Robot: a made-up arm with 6 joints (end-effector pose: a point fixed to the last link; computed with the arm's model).
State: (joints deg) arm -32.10 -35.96 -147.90 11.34 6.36 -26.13
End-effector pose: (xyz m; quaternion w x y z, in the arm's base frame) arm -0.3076 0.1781 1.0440 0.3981 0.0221 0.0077 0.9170
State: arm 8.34 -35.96 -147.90 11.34 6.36 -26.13
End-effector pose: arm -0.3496 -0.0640 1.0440 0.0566 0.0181 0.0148 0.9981
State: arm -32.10 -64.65 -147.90 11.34 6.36 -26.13
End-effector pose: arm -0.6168 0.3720 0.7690 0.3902 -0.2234 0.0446 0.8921
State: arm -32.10 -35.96 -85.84 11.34 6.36 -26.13
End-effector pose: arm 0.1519 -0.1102 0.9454 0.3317 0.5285 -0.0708 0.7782
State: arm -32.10 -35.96 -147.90 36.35 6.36 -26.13
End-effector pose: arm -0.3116 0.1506 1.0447 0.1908 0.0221 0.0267 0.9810
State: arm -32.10 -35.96 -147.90 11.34 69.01 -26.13
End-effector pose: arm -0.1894 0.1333 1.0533 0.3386 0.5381 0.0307 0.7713
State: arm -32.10 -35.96 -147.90 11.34 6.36 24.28
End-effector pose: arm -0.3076 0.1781 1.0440 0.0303 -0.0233 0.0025 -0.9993
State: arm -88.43 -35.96 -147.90 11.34 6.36 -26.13
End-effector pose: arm -0.0223 0.3547 1.0440 0.7838 0.0231 -0.0037 0.6206
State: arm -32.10 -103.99 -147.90 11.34 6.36 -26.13
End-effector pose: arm -0.7880 0.4794 0.1818 0.3402 -0.5346 0.0903 0.7683
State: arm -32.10 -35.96 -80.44 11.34 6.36 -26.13
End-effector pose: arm 0.1826 -0.1294 0.9104 0.3209 0.5672 -0.0770 0.7545
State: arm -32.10 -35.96 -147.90 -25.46 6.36 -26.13
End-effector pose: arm -0.2820 0.2095 1.0443 0.6662 0.0202 -0.0207 0.7452
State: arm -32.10 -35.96 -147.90 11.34 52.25 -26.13
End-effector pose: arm -0.2208 0.1454 1.0647 0.3655 0.4097 0.0252 0.8354
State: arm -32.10 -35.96 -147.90 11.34 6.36 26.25
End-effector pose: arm -0.3076 0.1781 1.0440 0.0475 -0.0232 0.0029 -0.9986
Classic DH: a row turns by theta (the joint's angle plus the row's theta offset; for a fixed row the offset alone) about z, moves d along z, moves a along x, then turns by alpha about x. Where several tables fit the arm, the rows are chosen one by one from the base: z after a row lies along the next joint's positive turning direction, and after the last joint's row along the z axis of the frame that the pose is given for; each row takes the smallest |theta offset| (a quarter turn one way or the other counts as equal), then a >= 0, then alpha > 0; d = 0 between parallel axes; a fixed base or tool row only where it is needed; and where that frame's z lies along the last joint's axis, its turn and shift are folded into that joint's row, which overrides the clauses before.
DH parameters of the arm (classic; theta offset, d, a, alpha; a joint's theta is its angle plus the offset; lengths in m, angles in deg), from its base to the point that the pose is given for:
joint 1: 0 0.1928 0 -90
joint 2: -79.34 0 0.3883 0
joint 3: 79.34 0 0.0923 -90
joint 4: 0 0.4081 0 90
joint 5: 0 0 0.0752 -90
joint 6: 0 0.0959 0 0

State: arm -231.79 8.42 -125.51 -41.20 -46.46 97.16
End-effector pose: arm -0.3207 0.2782 0.9143 0.9332 -0.0522 -0.3125 0.1696
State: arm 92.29 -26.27 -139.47 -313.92 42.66 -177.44
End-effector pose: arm -0.0047 -0.0572 1.1011 0.2679 -0.3774 0.2431 0.8525
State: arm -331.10 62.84 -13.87 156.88 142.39 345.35
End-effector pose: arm 0.1693 0.1465 -0.0966 0.6829 -0.2308 0.6312 0.2863
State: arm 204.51 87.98 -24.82 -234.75 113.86 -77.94
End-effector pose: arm -0.0195 -0.1149 -0.2065 0.2397 0.4933 0.6331 -0.5463
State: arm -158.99 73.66 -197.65 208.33 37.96 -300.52
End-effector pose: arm -0.7228 -0.2778 0.6038 0.7461 0.0847 -0.2190 -0.6231
